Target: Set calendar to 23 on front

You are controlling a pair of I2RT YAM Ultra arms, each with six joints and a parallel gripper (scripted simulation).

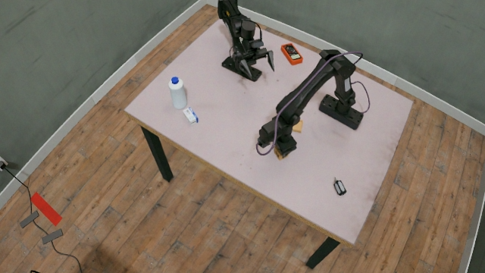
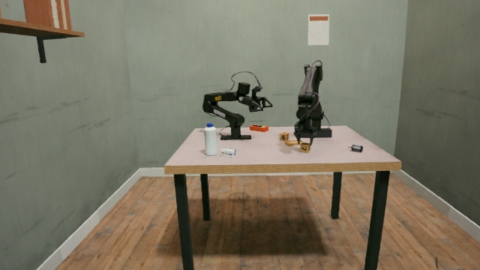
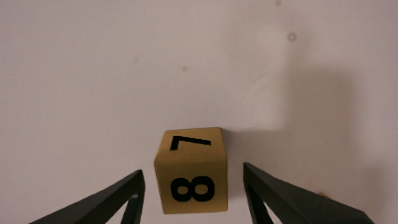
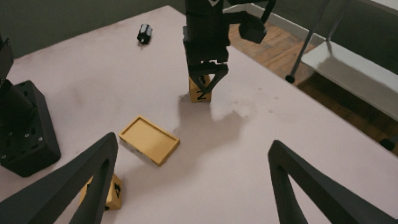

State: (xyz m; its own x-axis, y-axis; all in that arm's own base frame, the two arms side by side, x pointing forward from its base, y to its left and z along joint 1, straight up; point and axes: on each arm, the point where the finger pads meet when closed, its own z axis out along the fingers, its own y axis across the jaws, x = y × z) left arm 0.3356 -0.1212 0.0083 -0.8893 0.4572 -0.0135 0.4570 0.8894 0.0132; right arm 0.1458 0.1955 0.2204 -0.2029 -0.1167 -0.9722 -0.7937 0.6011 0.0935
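The number cube is 10 mm behind my left hand and 20 mm below it. Also, from my left hand: wooden tray 160 mm behind, 30 mm to the right, 40 mm below; white bottle 510 mm to the right, 30 mm above; black object 10 mm ahead, 280 mm to the left, 30 mm below.
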